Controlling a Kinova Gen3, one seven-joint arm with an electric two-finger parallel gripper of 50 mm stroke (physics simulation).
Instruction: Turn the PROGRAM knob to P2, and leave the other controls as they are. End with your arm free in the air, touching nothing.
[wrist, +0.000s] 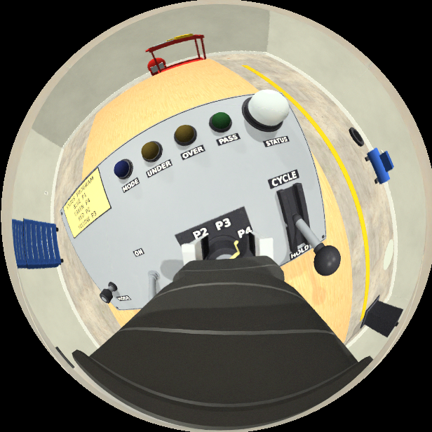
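The black PROGRAM knob (218, 245) sits on its dark label plate, partly hidden by the gripper body. Its yellow pointer line (236, 245) leans up and right, toward the P4 mark (244, 232). The P2 mark (200, 232) and the P3 mark (223, 224) show above the knob; P1 does not show. My gripper (228, 242) is open and empty, with one white fingertip at the left and one at the right of the knob. Whether either fingertip touches the knob cannot be told.
The CYCLE lever's black ball (327, 260) stands right of the gripper, at the HOLD end. A grey toggle (153, 285) stands close left, and a small black MODE control (107, 293) farther left. Lamps (185, 134) and a white STATUS dome (268, 107) stand across the grey panel (165, 205).
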